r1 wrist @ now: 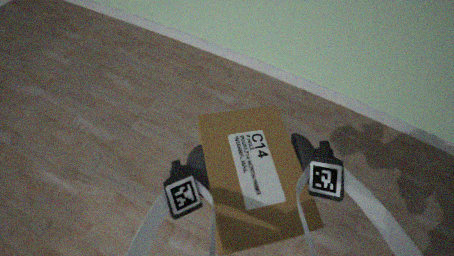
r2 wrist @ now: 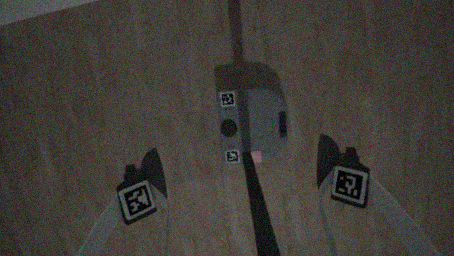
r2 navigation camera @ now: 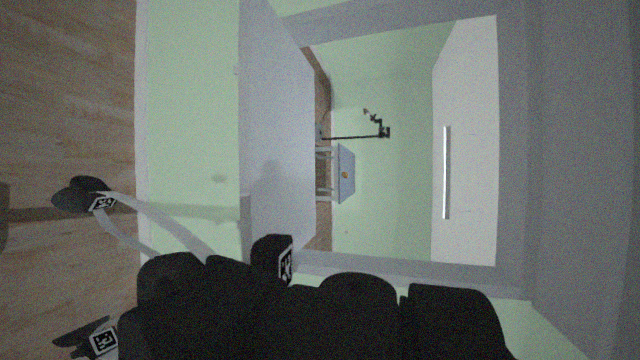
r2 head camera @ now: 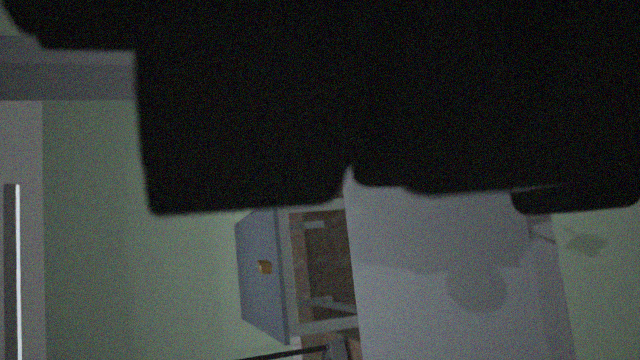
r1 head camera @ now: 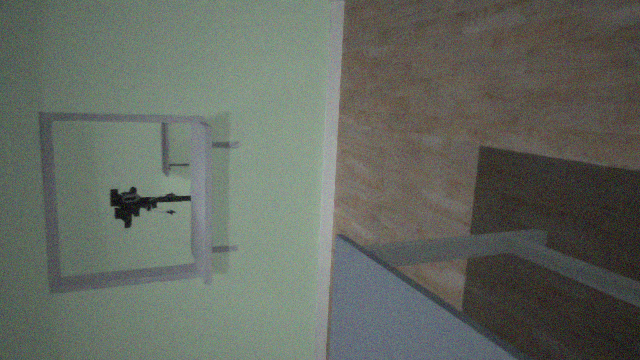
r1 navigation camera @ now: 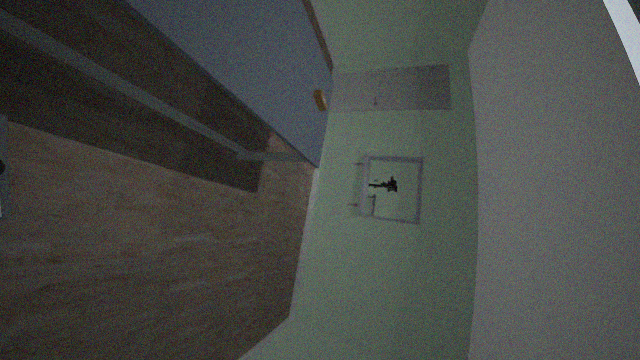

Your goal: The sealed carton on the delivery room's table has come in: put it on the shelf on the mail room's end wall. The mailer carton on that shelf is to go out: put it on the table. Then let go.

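Note:
In the r1 wrist view, r1's gripper (r1 wrist: 251,162) is shut on the brown sealed carton (r1 wrist: 214,135), labelled C14, and holds it above the floor. Another carton (r1 navigation camera: 320,100) (r2 head camera: 265,267) (r2 navigation camera: 345,175) lies on the blue-grey table (r1 navigation camera: 225,60) (r2 head camera: 260,300) (r2 navigation camera: 348,159); its label is too small to read. Through the hatch, the shelf (r1 head camera: 166,147) shows on the mail room's wall, with no carton visible on it. r2's gripper (r2 wrist: 241,165) (r2 navigation camera: 77,265) is open and empty, above the floor and r2's own base.
A grey hatch frame (r1 head camera: 201,225) (r1 navigation camera: 420,190) opens between the rooms, with a broad ledge (r2 navigation camera: 280,115) below it. Through it r2 (r1 head camera: 125,201) shows from r1's side and r1 (r2 navigation camera: 384,132) from r2's side. A grey door (r1 navigation camera: 410,87) stands beyond the table. r2's dark arm blocks much of its head view.

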